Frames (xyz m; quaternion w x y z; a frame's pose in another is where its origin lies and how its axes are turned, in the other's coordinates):
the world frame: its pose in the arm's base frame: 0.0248 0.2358 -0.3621 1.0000 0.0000 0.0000 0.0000
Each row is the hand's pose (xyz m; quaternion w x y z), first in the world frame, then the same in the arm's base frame.
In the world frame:
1: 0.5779 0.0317 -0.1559 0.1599 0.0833 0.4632 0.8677
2: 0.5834 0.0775 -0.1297 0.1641 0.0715 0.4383 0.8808
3: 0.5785 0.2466 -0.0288 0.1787 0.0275 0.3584 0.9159
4: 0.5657 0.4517 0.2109 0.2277 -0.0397 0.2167 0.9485
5: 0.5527 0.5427 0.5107 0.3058 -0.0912 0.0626 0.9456
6: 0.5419 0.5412 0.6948 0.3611 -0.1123 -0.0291 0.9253
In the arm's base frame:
1: 0.6027 0.2675 -0.5180 0.1599 0.0833 0.4632 0.8677
2: 0.6082 0.3133 -0.4918 0.1641 0.0715 0.4383 0.8808
3: 0.6033 0.4824 -0.3909 0.1787 0.0275 0.3584 0.9159
4: 0.5905 0.6875 -0.1512 0.2277 -0.0397 0.2167 0.9485
5: 0.5775 0.7785 0.1486 0.3058 -0.0912 0.0626 0.9456
6: 0.5667 0.7770 0.3327 0.3611 -0.1123 -0.0291 0.9253

